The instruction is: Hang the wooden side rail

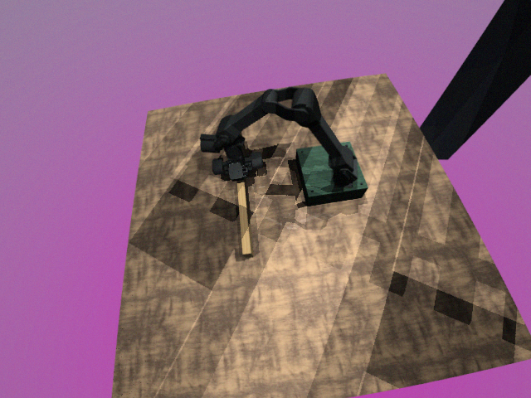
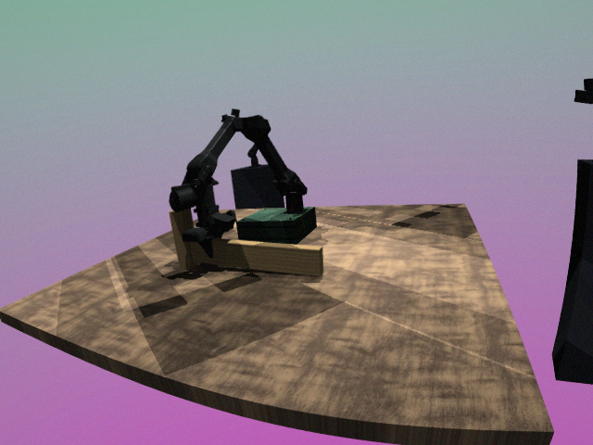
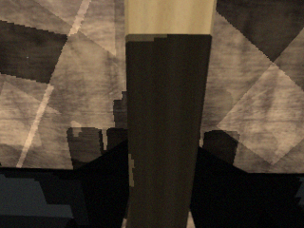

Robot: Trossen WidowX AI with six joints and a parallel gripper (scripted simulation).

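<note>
Now: the headboard post 10 cm to the right of my gripper tip, 4 cm above it and 2 cm ahead of it.
</note>
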